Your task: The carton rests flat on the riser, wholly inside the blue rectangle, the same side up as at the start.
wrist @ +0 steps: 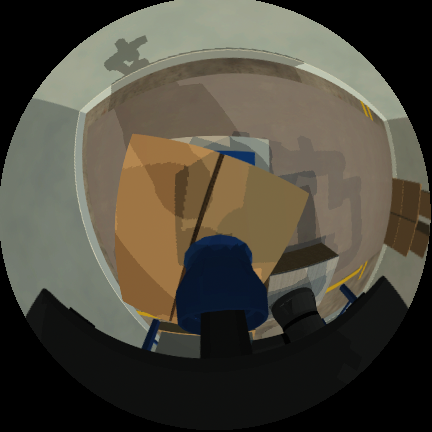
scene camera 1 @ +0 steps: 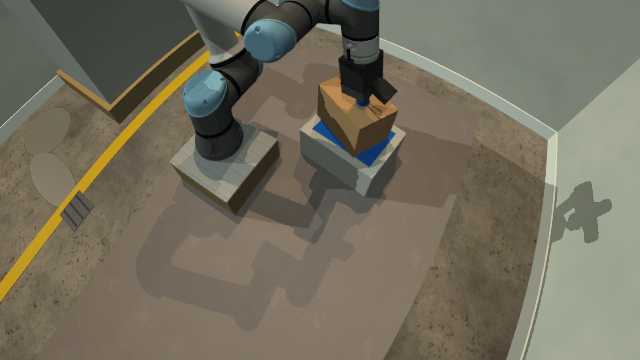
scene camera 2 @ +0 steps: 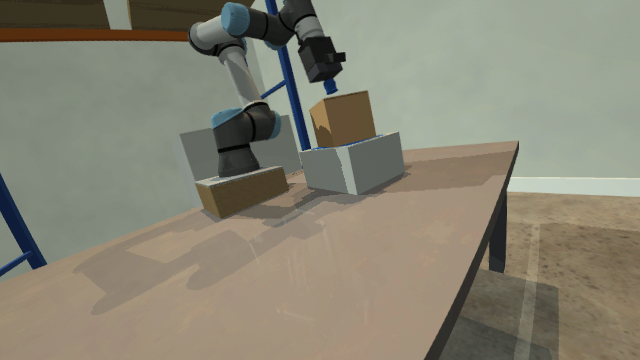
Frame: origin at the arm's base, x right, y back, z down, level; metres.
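Seen in the pictures: hand, its tool point: [wrist: 217,263] [scene camera 2: 332,92]; arm's base, origin of its link: [wrist: 292,302] [scene camera 1: 219,140] [scene camera 2: 240,172].
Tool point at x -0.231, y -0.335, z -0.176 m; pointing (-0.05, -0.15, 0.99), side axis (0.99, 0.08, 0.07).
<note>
Pixels of each thing's top centre, then the offset from my tool point to it. Level surfaces: height alone.
- brown carton, centre of its top: [wrist: 182,274] [scene camera 1: 358,96] [scene camera 2: 335,100] dx -0.029, dy +0.027, dz +0.021 m
- grey riser, centre of its top: [wrist: 207,212] [scene camera 1: 355,130] [scene camera 2: 345,142] dx -0.018, dy +0.011, dz +0.151 m
- blue rectangle, centre of its top: [wrist: 207,212] [scene camera 1: 355,130] dx -0.018, dy +0.011, dz +0.151 m
- brown table, height of its surface: dz +0.271 m
The brown carton [scene camera 1: 375,134] [scene camera 2: 347,120] [wrist: 150,200] stands upright and looks flat on the grey riser [scene camera 1: 332,159] [scene camera 2: 375,160] [wrist: 263,148]. It is turned at an angle to the blue rectangle [scene camera 1: 370,158] [wrist: 242,157], which shows along the carton's near sides. The far edges of the rectangle are hidden, and the carton's left bottom corner lies close to the rectangle's border in scene camera 1; I cannot tell if it is inside. My suction cup [scene camera 1: 363,104] [scene camera 2: 331,92] [wrist: 218,242] is open, holding nothing, with a slight gap above the carton's top in scene camera 2.
My arm's base stands on a wood-sided block [scene camera 1: 255,145] [scene camera 2: 250,192] left of the riser. Both are on the brown table [scene camera 1: 225,340] [scene camera 2: 300,300]. Behind the arm are a blue rack post [scene camera 2: 292,90] and an orange rack beam [scene camera 2: 100,35].
</note>
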